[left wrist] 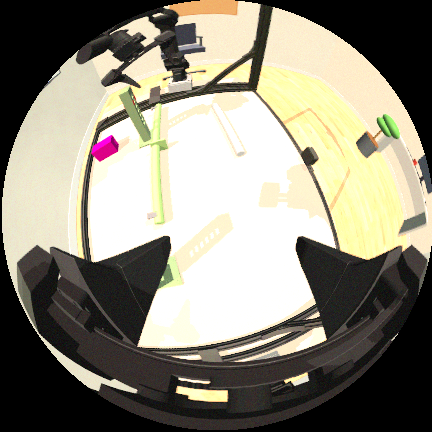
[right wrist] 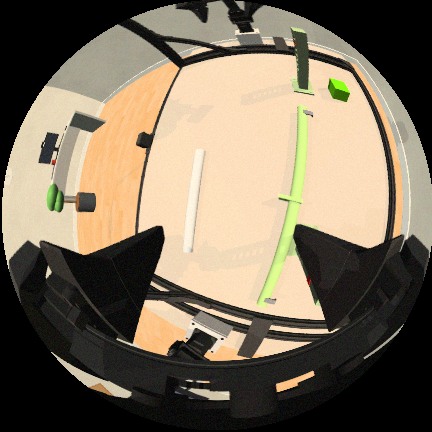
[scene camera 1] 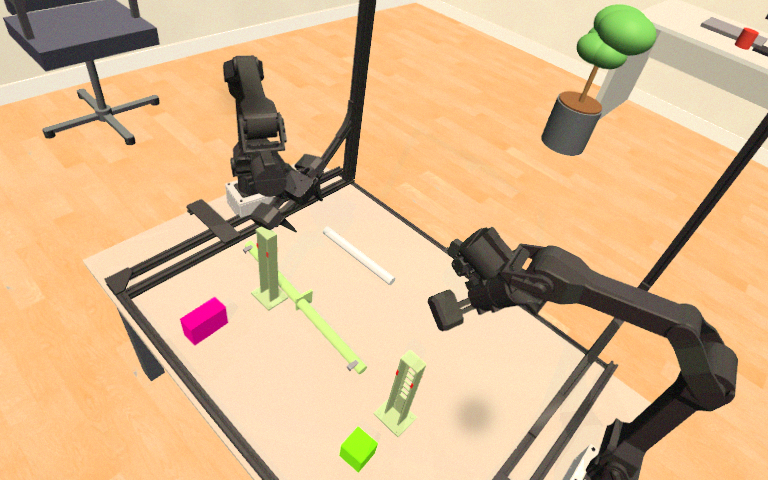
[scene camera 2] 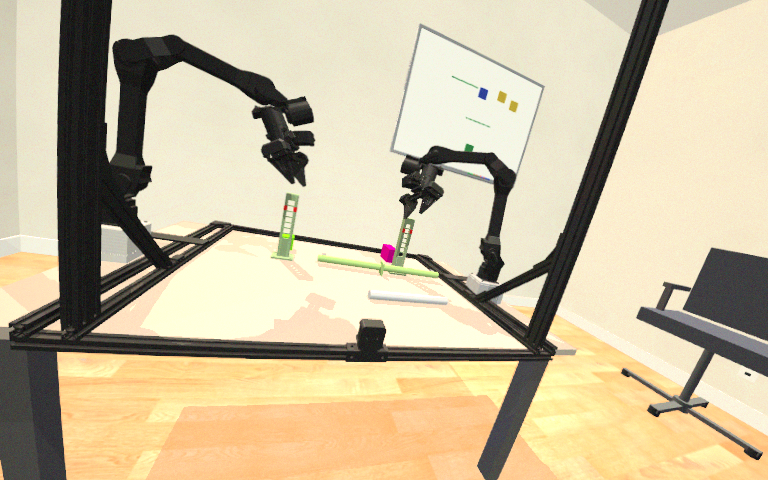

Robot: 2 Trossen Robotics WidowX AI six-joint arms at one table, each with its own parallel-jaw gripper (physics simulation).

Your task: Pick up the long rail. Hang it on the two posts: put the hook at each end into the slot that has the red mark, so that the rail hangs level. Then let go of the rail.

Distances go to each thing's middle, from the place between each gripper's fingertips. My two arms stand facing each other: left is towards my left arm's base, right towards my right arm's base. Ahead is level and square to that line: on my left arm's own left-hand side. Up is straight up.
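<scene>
The magenta block [scene camera 1: 199, 324] is 30 cm ahead of my left hand, 42 cm to the right of it and 23 cm below it. From that same left hand, the white rod [scene camera 1: 331, 234] is 12 cm behind, 35 cm to the right and 24 cm below, and the light-green rail [scene camera 1: 302, 301] is 11 cm ahead, 32 cm to the right and 23 cm below. There's a green cube [scene camera 1: 359, 447] too, 25 cm ahead of my left hand, 2 cm to the left of it and 23 cm below it.
As for my right hand, the magenta block is 5 cm to the right of it, 26 cm ahead of it and 20 cm below it. The green cube is 20 cm ahead of my right hand, 39 cm to the left of it and 21 cm below it, and the white rod is 2 cm to the left of my right hand, 17 cm behind it and 22 cm below it. With the light-green rail, my right hand is 6 cm short of it, 5 cm to the right of it and 21 cm above it.
</scene>
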